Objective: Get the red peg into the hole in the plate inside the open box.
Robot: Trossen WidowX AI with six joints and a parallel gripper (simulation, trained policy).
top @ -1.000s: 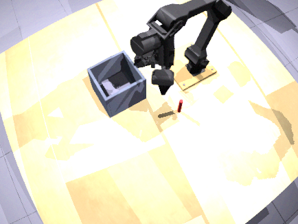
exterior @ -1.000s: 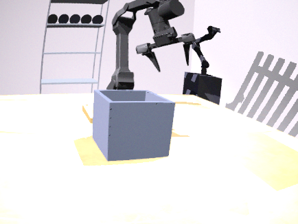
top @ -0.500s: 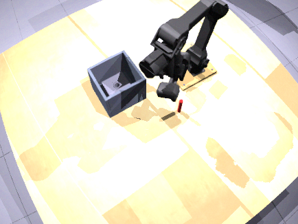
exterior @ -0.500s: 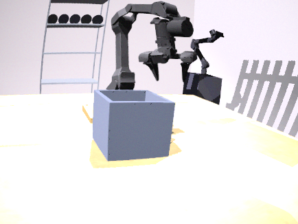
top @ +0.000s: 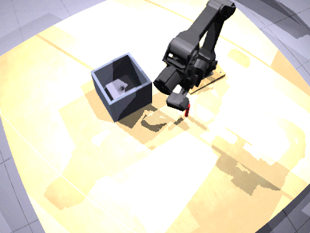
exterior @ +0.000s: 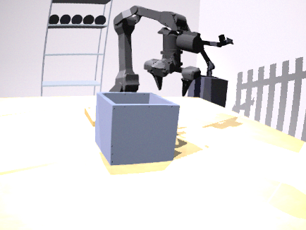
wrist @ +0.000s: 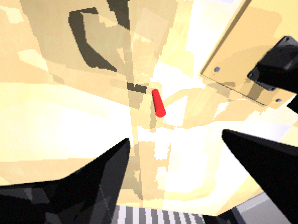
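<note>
My gripper tip is now 1 cm short of the red peg and 8 cm above it. Round my gripper tip: pale plate 17 cm ahead, 18 cm to the right, 8 cm below.
</note>
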